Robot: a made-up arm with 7 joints. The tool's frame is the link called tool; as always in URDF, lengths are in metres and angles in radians.
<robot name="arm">
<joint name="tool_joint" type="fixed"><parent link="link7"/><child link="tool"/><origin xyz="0 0 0" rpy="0 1.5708 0"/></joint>
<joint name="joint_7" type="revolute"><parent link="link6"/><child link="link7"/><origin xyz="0 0 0" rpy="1.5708 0 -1.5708"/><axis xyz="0 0 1"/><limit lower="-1.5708" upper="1.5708"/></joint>
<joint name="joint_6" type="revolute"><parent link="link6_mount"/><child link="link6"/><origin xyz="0 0 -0.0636" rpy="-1.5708 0 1.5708"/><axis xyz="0 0 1"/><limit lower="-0.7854" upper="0.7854"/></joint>
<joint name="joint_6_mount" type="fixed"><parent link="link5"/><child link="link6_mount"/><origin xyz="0 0 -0.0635"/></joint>
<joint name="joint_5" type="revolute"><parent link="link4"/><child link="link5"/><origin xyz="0 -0.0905 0" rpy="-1.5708 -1.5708 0"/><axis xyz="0 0 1"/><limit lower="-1.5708" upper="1.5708"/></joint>
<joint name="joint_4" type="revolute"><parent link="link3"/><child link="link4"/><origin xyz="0 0 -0.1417" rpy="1.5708 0 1.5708"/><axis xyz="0 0 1"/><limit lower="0" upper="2.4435"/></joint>
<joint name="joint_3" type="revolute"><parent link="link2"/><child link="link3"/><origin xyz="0.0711 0 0" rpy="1.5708 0 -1.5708"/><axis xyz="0 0 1"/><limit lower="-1.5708" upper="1.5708"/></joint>
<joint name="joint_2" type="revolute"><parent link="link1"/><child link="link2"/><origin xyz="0 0 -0.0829" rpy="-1.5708 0 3.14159"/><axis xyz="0 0 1"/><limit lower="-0.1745" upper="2"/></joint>
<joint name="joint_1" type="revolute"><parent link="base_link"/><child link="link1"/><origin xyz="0 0.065 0" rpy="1.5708 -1.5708 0"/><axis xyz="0 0 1"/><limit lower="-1.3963" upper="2"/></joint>
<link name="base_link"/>
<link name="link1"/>
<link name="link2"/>
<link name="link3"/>
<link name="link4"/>
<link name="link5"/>
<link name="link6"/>
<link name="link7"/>
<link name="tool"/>
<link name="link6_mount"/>
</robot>
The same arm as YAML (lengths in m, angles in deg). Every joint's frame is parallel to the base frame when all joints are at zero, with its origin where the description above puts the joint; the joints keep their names.
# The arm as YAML. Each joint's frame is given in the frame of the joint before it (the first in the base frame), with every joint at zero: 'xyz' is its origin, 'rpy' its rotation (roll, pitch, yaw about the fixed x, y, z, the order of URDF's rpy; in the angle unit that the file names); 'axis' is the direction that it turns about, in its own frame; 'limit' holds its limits. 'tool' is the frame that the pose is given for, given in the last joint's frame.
units:
  length: m
  angle: deg
joints:
  - name: joint_1
    type: revolute
    origin:
      xyz: [0.0, 0.065, 0.0]
      rpy: [0.0, 0.0, 0.0]
    axis: "-y"
    limit:
      lower: -80.0
      upper: 114.59
  - name: joint_2
    type: revolute
    origin:
      xyz: [0.0, 0.0829, 0.0]
      rpy: [0.0, 0.0, 0.0]
    axis: "+x"
    limit:
      lower: -10.0
      upper: 114.59
  - name: joint_3
    type: revolute
    origin:
      xyz: [0.0, 0.0, -0.0711]
      rpy: [0.0, 0.0, 0.0]
    axis: "+z"
    limit:
      lower: -90.0
      upper: 90.0
  - name: joint_4
    type: revolute
    origin:
      xyz: [0.0, 0.0, -0.1417]
      rpy: [0.0, 0.0, 0.0]
    axis: "-y"
    limit:
      lower: 0.0
      upper: 140.0
  - name: joint_5
    type: revolute
    origin:
      xyz: [0.0, 0.0, -0.0905]
      rpy: [0.0, 0.0, 0.0]
    axis: "+z"
    limit:
      lower: -90.0
      upper: 90.0
  - name: joint_6
    type: revolute
    origin:
      xyz: [0.0, 0.0, -0.1271]
      rpy: [0.0, 0.0, 0.0]
    axis: "+y"
    limit:
      lower: -45.0
      upper: 45.0
  - name: joint_7
    type: revolute
    origin:
      xyz: [0.0, 0.0, 0.0]
      rpy: [0.0, 0.0, 0.0]
    axis: "-x"
    limit:
      lower: -90.0
      upper: 90.0
tool:
  origin:
    xyz: [0.0, 0.0, 0.0]
    rpy: [0.0, 0.0, 0.0]

